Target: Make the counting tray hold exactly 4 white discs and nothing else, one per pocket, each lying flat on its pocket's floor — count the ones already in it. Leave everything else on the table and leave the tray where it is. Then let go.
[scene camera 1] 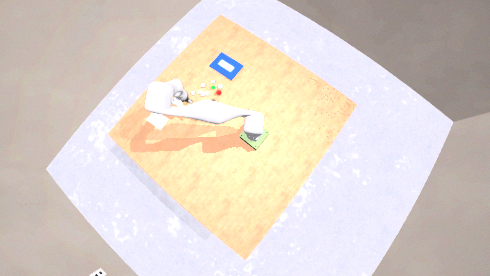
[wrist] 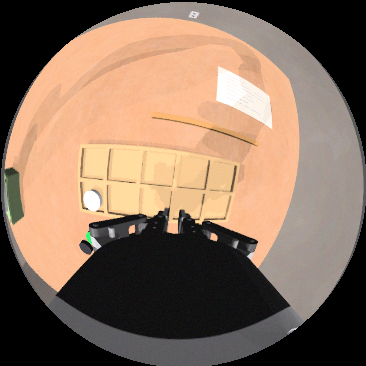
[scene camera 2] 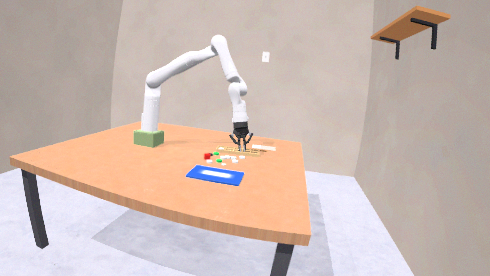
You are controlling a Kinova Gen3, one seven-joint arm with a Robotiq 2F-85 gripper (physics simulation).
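Observation:
The tan counting tray (wrist: 173,188) (scene camera 2: 258,153) has two rows of pockets. In the wrist view one white disc (wrist: 92,200) (scene camera 2: 221,148) sits in the left end pocket of the near row; its other visible pockets look bare. My gripper (wrist: 173,215) (scene camera 2: 241,149) points down at the tray's near row, its fingers nearly together. A narrow gap shows between the fingertips, with no white disc visible in it. The fingers hide part of the near row. Loose white discs (scene camera 1: 203,85) (scene camera 2: 235,161) lie on the table beside the tray.
Two green discs (scene camera 2: 216,153) (scene camera 2: 219,161) and a red cube (scene camera 1: 218,92) (scene camera 2: 207,156) lie near the loose discs. A dark round piece (wrist: 86,246) lies off the tray's near left corner. A thin stick (wrist: 200,125), a paper (wrist: 243,96) and a blue mat (scene camera 1: 233,74) (scene camera 2: 195,175) are on the table.

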